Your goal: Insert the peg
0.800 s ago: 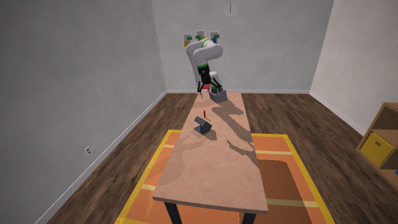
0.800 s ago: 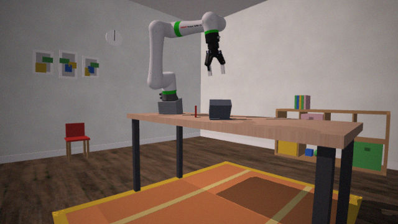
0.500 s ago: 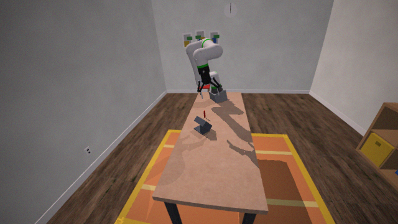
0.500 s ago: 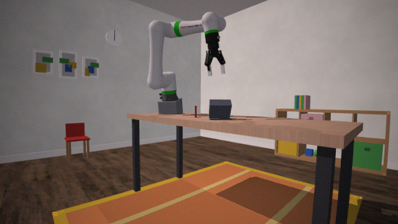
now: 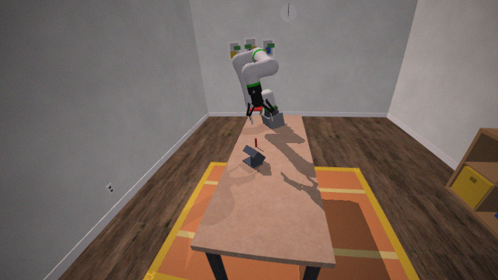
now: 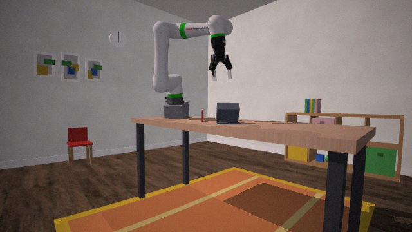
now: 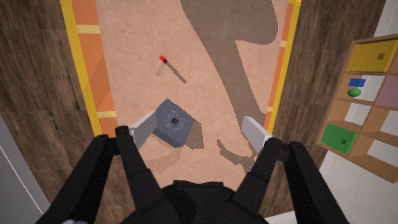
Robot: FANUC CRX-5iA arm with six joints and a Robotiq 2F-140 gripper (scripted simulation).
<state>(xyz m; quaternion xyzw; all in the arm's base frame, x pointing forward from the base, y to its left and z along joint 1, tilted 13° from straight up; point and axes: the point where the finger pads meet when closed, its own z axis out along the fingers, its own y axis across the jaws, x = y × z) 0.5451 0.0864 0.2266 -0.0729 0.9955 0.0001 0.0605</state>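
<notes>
My gripper is now 100 mm past the red peg, 90 mm to the left of it and 240 mm above it.
</notes>
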